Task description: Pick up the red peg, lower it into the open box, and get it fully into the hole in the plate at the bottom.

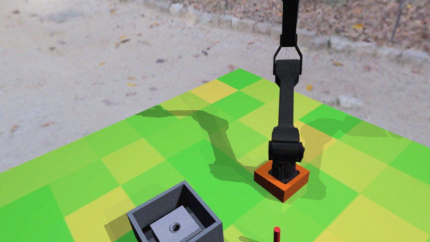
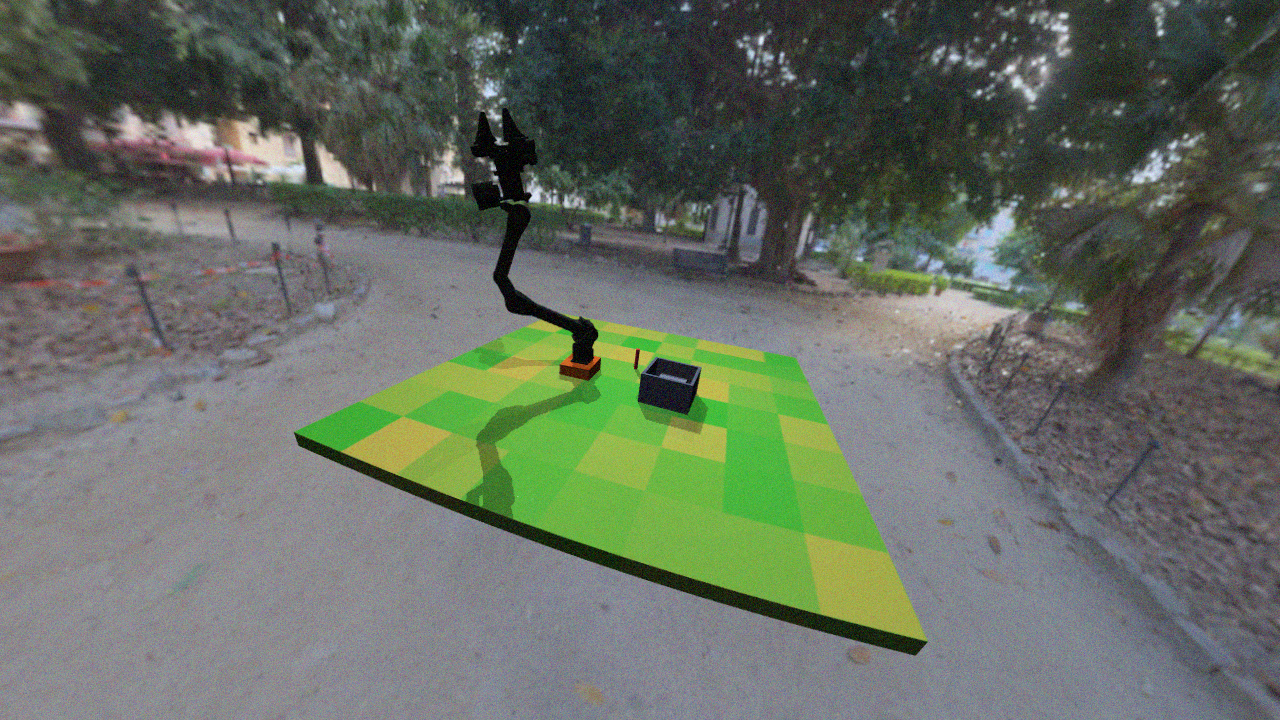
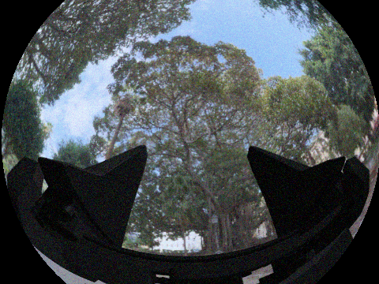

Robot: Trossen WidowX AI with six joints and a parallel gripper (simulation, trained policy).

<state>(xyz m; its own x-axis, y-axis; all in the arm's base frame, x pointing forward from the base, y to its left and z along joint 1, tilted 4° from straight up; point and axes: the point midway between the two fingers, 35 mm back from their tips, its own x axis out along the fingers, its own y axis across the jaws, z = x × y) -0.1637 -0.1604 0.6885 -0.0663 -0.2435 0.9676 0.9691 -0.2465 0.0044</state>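
The red peg is 350 mm ahead of my gripper tip, 340 mm to the left of it and 710 mm below it. From my gripper tip the other things lie so: grey box (510 mm ahead, 170 mm to the left, 720 mm below); pale plate (510 mm ahead, 170 mm to the left, 700 mm below).
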